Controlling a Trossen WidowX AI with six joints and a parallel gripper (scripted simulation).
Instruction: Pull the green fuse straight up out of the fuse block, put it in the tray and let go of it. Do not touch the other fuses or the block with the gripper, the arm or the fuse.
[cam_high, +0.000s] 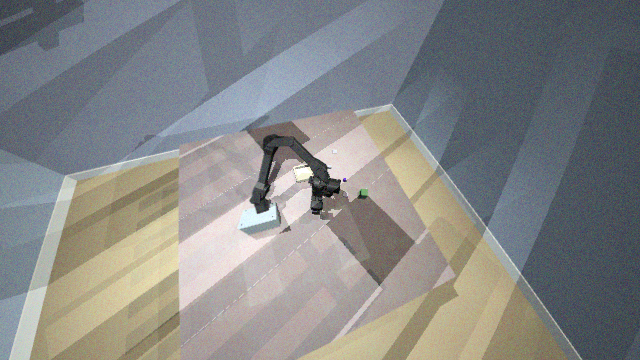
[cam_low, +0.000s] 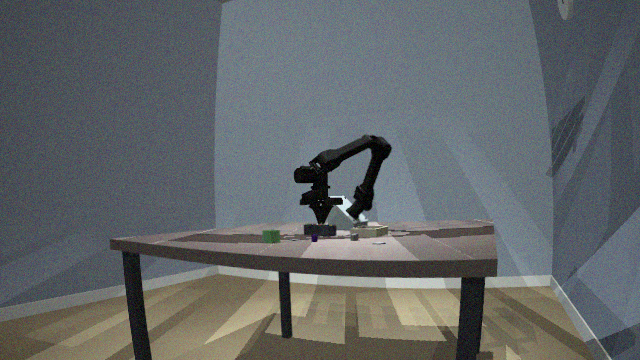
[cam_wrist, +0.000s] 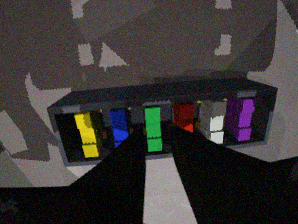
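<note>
The green fuse is 20 mm below my gripper tip. Also, from my gripper tip: red fuse (20 mm to the right, 20 mm below, 10 mm behind); then white fuse (40 mm to the right, 20 mm below, 20 mm behind); then blue fuse (20 mm to the left, 20 mm below, 10 mm ahead).
</note>
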